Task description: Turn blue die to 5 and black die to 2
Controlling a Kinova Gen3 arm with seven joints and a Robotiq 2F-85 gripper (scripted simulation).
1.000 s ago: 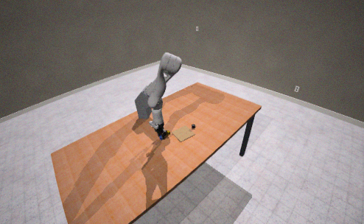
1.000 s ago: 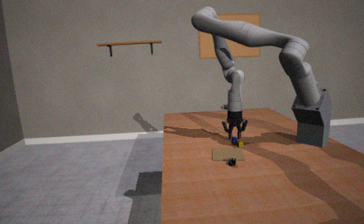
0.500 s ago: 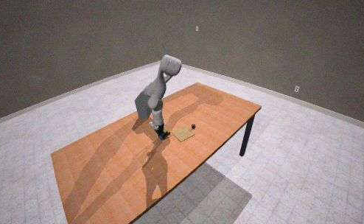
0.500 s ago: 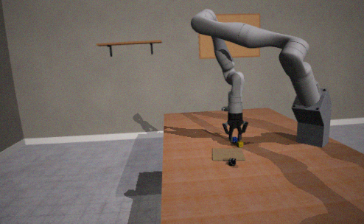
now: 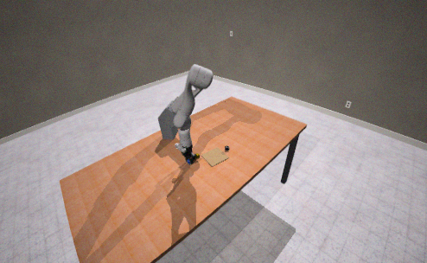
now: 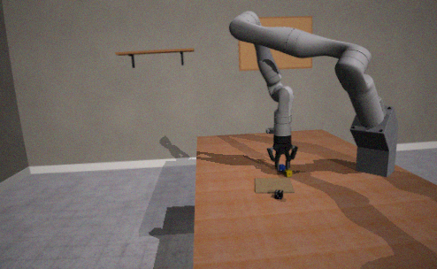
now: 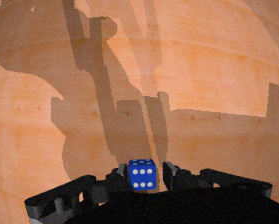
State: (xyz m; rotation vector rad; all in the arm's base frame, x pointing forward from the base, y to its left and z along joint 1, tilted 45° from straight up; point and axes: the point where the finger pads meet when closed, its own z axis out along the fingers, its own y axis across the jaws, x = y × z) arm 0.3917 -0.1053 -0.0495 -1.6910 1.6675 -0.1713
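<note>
Now: hand 1 cm above the blue die. Round my hand: yellow die (1 cm behind, 7 cm to the left, 1 cm below); then tan mat (6 cm ahead, 17 cm to the left, 2 cm below); then black die (6 cm ahead, 28 cm to the left, 1 cm below).
</note>
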